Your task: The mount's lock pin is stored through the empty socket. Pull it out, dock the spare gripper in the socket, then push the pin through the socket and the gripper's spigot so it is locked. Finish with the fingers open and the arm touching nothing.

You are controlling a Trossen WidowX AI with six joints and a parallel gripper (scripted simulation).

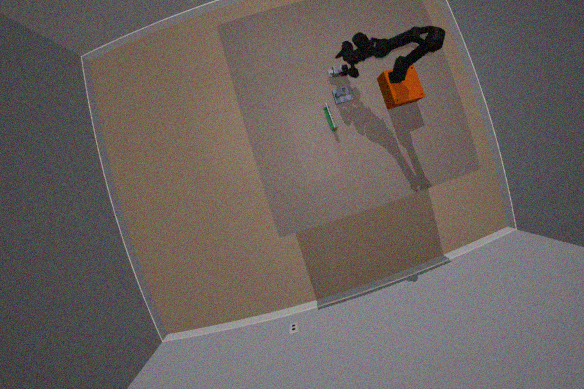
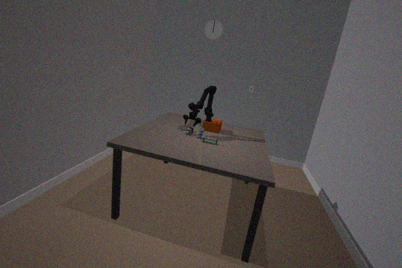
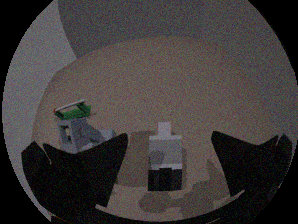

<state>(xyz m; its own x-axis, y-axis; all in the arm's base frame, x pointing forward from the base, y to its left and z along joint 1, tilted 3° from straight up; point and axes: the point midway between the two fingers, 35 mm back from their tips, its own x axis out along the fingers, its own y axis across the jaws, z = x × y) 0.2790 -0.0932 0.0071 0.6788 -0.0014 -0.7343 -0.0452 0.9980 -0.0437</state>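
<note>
Right now my gripper tip is 10 mm past the spare gripper and 70 mm above it. The rest, counted from my gripper tip: green strip (60 mm ahead, 270 mm to the left, 70 mm below); then grey mount (20 mm behind, 140 mm to the left, 40 mm below).
</note>
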